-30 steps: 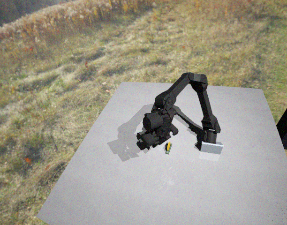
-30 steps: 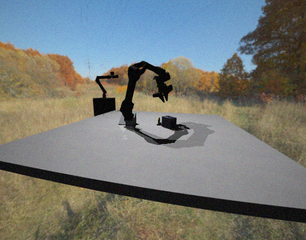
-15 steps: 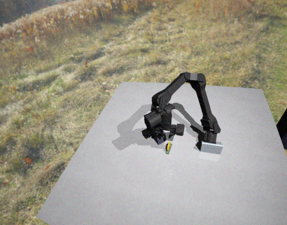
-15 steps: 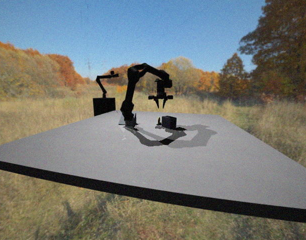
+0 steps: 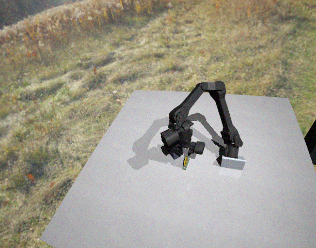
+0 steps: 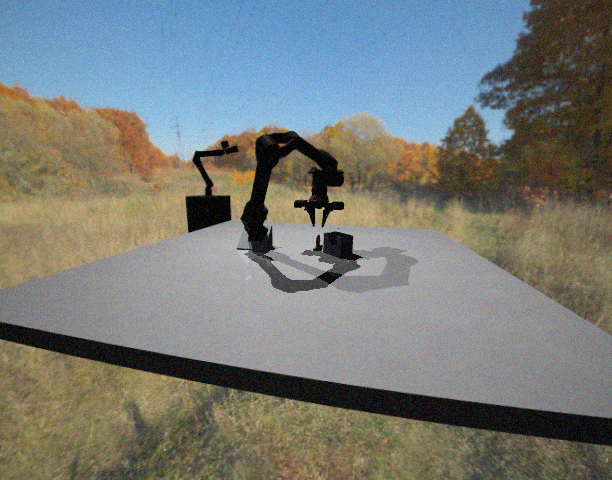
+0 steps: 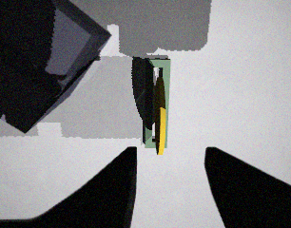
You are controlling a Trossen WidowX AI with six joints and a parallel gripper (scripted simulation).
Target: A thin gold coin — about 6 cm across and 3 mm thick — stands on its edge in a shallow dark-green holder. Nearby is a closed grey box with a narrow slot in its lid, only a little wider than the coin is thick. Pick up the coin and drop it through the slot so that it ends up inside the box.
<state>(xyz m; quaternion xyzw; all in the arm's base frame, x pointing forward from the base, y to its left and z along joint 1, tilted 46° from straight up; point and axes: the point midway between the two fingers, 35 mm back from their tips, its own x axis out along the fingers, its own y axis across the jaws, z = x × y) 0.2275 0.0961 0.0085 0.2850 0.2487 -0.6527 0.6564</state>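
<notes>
My gripper tip is now 60 mm above the gold coin.
</notes>
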